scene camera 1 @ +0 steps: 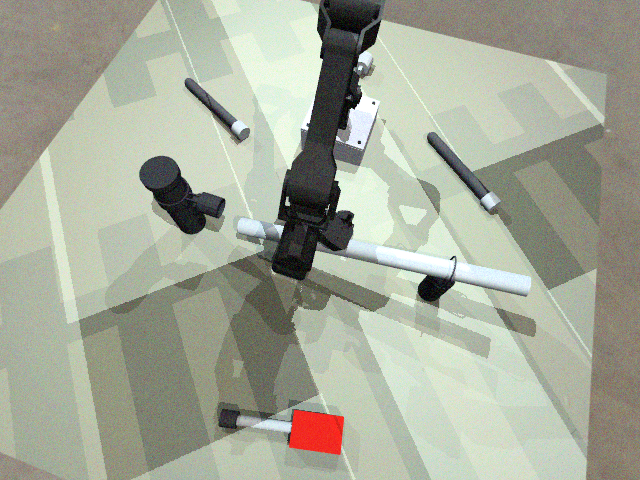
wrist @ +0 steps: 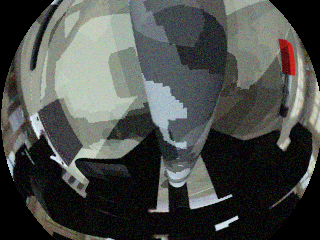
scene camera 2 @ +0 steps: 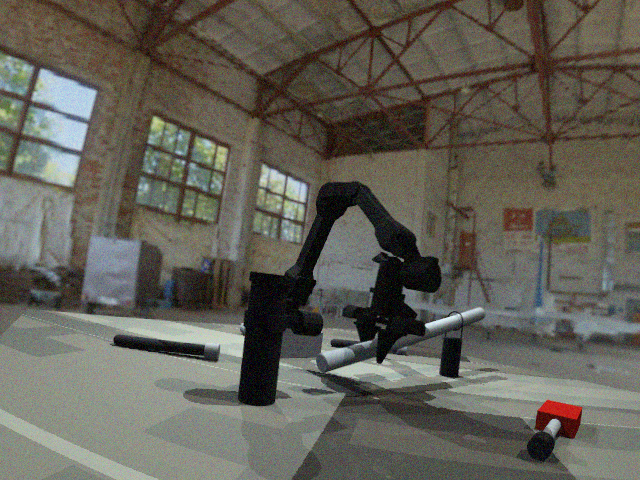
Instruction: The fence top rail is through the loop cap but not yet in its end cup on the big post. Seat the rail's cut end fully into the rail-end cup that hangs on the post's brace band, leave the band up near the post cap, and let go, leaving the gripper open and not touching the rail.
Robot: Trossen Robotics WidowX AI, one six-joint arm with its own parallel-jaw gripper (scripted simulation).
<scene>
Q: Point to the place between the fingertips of my gripper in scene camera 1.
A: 300, 242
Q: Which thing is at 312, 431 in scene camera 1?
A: A red-headed mallet.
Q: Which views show my gripper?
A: Scene camera 1, the wrist view and scene camera 2: all of them.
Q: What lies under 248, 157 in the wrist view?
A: My gripper.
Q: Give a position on a short dark post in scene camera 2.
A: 451, 348
</scene>
